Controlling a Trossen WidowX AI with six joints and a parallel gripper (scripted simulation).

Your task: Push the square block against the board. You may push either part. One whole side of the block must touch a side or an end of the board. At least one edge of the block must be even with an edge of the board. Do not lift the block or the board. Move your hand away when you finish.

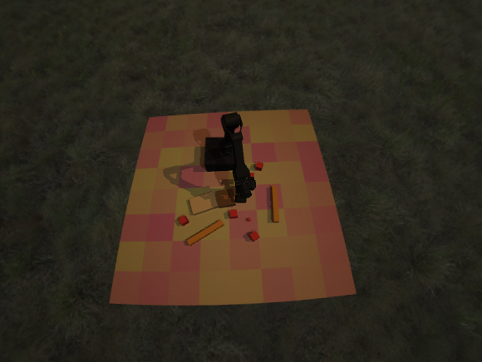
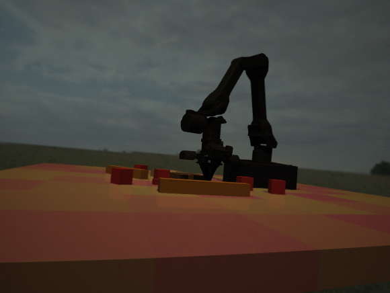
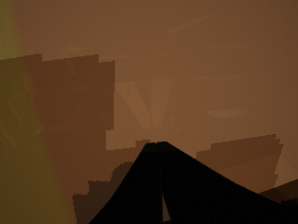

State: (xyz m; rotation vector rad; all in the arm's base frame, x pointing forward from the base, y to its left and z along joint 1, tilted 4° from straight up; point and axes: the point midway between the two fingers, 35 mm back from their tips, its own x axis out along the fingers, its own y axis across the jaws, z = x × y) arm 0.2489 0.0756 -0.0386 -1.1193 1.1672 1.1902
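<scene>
Right now my gripper tip is 6 cm short of the flat tan board, 23 cm to the left of it and 1 cm below it. The rest, counted from my gripper tip: brown square block: 4 cm ahead, 9 cm to the right, 1 cm above.
</scene>
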